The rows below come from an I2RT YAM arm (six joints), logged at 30 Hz.
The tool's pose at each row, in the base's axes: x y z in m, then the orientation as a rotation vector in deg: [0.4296, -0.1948, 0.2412, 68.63, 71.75, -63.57]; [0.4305, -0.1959, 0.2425, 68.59, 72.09, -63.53]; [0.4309, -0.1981, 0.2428, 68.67, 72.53, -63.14]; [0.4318, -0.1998, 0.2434, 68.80, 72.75, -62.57]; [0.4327, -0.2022, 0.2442, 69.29, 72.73, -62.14]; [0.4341, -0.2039, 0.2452, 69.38, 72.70, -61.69]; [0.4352, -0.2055, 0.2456, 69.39, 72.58, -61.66]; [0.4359, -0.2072, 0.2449, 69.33, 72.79, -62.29]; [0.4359, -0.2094, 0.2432, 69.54, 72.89, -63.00]
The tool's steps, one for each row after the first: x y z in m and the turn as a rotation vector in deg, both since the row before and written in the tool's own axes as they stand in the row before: [-0.0013, 0.0009, 0.0011, -0.11, 0.20, -0.19]; [-0.0004, 0.0002, 0.0022, -0.27, 0.42, -0.01]; [-0.0007, 0.0008, 0.0017, -0.31, 0.35, 0.24]; [-0.0009, 0.0007, 0.0024, 0.04, 0.37, 0.39]; [-0.0011, 0.0013, 0.0018, -0.22, 0.14, 0.31]; [-0.0005, 0.0010, 0.0017, 0.01, -0.06, 0.09]; [0.0006, 0.0005, 0.0018, 0.32, -0.05, -0.51]; [0.0015, -0.0003, 0.0023, 0.55, 0.02, -0.42]
